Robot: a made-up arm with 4 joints. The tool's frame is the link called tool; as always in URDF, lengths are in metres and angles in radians.
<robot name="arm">
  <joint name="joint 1" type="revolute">
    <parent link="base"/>
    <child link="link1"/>
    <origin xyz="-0.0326 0.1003 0.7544" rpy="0 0 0"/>
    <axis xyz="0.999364 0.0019 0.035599"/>
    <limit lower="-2.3" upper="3.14" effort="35" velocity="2.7"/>
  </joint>
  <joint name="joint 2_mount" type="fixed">
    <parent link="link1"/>
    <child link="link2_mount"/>
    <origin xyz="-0.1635 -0.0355 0.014" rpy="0 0 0"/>
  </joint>
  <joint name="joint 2" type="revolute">
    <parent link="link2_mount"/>
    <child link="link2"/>
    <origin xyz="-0.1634 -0.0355 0.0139" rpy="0 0 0"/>
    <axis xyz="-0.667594 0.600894 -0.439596"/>
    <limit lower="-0.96" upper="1.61" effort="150" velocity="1.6"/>
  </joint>
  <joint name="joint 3" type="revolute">
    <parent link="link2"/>
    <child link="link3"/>
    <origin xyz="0.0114 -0.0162 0.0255" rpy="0 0 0"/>
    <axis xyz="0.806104 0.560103 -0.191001"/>
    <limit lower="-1.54" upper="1.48" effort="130" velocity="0.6"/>
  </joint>
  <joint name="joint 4" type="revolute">
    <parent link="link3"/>
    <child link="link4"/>
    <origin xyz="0.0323 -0.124 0.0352" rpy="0 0 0"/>
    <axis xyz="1 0 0"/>
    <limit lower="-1.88" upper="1.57" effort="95" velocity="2.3"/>
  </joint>
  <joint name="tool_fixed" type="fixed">
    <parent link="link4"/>
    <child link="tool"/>
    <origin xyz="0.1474 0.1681 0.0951" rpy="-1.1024 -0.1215 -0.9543"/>
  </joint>
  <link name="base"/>
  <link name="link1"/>
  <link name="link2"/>
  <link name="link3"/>
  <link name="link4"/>
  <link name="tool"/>
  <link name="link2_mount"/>
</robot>
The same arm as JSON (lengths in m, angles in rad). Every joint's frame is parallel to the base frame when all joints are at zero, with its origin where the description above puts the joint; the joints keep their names.
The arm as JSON. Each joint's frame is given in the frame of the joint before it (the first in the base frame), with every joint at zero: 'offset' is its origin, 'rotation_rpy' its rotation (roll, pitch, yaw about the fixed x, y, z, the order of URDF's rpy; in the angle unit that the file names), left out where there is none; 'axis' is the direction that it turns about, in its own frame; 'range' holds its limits. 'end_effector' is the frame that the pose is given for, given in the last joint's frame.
{"length_unit": "m", "angle_unit": "rad", "chain": [{"id": "joint 1", "offset": [-0.0326, 0.1003, 0.7544], "axis": [0.999364, 0.0019, 0.035599], "range": [-2.3, 3.14]}, {"id": "joint 2", "offset": [-0.3269, -0.071, 0.0279], "axis": [-0.667594, 0.600894, -0.439596], "range": [-0.96, 1.61]}, {"id": "joint 3", "offset": [0.0114, -0.0162, 0.0255], "axis": [0.806104, 0.560103, -0.191001], "range": [-1.54, 1.48]}, {"id": "joint 4", "offset": [0.0323, -0.124, 0.0352], "axis": [1.0, 0.0, 0.0], "range": [-1.88, 1.57]}], "end_effector": {"offset": [0.1474, 0.1681, 0.0951], "rotation_rpy": [-1.1024, -0.1215, -0.9543]}}
